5 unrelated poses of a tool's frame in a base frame.
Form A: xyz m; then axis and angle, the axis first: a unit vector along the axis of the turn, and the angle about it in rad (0 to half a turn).
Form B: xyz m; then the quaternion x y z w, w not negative. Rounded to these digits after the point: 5 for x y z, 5 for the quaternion.
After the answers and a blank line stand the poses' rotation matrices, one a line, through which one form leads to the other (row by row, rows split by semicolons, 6 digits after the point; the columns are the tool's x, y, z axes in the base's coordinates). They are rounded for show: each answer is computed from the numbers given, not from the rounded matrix.
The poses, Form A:
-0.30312 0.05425 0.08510 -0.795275 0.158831 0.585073 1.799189
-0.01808 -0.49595 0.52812 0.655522 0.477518 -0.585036 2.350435
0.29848 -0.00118 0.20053 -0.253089 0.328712 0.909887 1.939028
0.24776 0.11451 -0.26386 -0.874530 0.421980 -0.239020 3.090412
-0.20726 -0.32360 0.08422 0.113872 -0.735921 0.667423 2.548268
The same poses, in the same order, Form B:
-0.30312 0.05425 0.08510 -0.62276 0.12438 0.45816 0.62193
-0.01808 -0.49595 0.52812 0.60490 0.44064 -0.53986 0.38534
0.29848 -0.00118 0.20053 -0.20870 0.27106 0.75030 0.56570
0.24776 0.11451 -0.26386 -0.87424 0.42184 -0.23894 0.02559
-0.20726 -0.32360 0.08422 0.10890 -0.70377 0.63827 0.29233

0.549247 -0.724793 -0.415936; 0.414966 -0.195473 0.888591; -0.725349 -0.660655 0.193401
0.028782 0.949145 -0.313521; 0.117028 -0.314693 -0.941952; -0.992712 -0.009579 -0.120134
-0.272855 -0.962033 -0.006499; 0.735753 -0.213020 0.642877; -0.619853 0.170630 0.765942
0.529913 -0.725357 0.439374; -0.749813 -0.642790 -0.156852; 0.396199 -0.246331 -0.884504
-0.805369 -0.526449 -0.272457; 0.219891 0.161510 -0.962062; 0.550481 -0.834725 -0.014314

